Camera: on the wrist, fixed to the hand. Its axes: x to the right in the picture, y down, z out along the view.
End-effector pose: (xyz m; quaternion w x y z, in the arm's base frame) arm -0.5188 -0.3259 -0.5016 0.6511 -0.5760 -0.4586 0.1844
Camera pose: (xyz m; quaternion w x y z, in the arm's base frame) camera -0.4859 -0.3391 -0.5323 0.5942 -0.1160 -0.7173 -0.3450
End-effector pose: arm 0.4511 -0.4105 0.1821 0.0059 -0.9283 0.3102 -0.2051
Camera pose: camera 0.4156 -0.4315 0.2045 0.1682 0.8776 0.4163 0.1679
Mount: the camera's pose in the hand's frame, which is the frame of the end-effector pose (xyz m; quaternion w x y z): -0.0051 0.0342 -0.0317 0.7190 -0.0238 0.0256 -0.6941
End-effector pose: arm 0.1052 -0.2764 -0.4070 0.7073 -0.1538 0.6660 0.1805
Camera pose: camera 0.0611 -0.2608 -0.4032 0.6131 -0.5943 0.3859 -0.3492
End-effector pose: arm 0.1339 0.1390 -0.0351 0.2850 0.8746 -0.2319 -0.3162
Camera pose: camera 0.1444 0.1282 0.0093 0.0122 0.7912 0.4552 -0.4083
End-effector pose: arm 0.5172 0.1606 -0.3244 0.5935 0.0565 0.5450 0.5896
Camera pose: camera 0.4742 0.1487 -0.3098 0.8233 -0.3669 0.4322 0.0264
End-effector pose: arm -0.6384 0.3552 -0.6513 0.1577 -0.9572 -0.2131 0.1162
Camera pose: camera -0.6210 0.3155 -0.6333 0.1767 -0.5470 -0.8164 -0.0555
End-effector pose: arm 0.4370 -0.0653 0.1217 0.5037 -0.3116 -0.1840 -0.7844
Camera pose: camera 0.4598 -0.0955 0.0940 0.1850 0.0882 0.3170 0.9260
